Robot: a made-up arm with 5 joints. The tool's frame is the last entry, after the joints.
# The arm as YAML. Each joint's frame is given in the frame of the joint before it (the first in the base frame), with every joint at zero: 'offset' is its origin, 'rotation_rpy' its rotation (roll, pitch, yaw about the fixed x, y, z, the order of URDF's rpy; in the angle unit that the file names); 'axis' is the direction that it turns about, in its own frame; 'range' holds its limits. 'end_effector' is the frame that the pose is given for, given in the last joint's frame.
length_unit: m
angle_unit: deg
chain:
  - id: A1
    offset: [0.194, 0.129, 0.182]
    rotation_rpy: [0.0, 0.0, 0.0]
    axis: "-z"
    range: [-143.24, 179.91]
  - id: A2
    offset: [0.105, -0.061, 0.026]
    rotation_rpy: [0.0, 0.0, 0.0]
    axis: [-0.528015, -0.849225, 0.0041]
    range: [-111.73, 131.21]
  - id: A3
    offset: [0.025, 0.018, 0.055]
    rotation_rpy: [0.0, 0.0, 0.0]
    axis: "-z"
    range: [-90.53, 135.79]
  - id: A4
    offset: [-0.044, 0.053, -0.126]
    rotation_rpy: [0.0, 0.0, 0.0]
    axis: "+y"
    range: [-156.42, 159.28]
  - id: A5
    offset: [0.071, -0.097, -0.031]
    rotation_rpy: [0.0, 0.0, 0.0]
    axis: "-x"
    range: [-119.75, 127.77]
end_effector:
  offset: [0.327, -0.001, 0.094]
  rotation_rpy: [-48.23, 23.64, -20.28]
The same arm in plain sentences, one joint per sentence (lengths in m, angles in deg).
The arm has five revolute joints in a row. What follows holds with every joint at zero, and every direction is one of the base frame's. The first joint sits 0.194 m along +x and 0.129 m along +y and 0.182 m along +z from the base frame's origin and turns about -z, from -143.24 to 179.91 deg. The second joint sits 0.105 m along +x and 0.061 m along -y and 0.026 m along +z from the first joint and turns about the direction (-0.528015, -0.849225, 0.0041), from -111.73 to 131.21 deg. The third joint sits 0.025 m along +x and 0.018 m along +y and 0.055 m along +z from the second joint and turns about -z, from -90.53 to 135.79 deg. The fourth joint sits 0.044 m along -x and 0.053 m along +y and 0.126 m along -z from the third joint and turns about +y, from -156.42 to 159.28 deg. The fifth joint sits 0.071 m along +x and 0.097 m along -y and 0.031 m along -z from the fourth joint and turns about -x, from -119.75 to 127.77 deg. The tool frame, which is the frame that the pose is given for, sits 0.327 m along +x and 0.001 m along -y and 0.094 m along +z from the fifth joint; its axes are the base frame's turned by roll -48.23, pitch 23.64 and yaw -20.28 deg (as in URDF: about the fixed x, then y, then z).
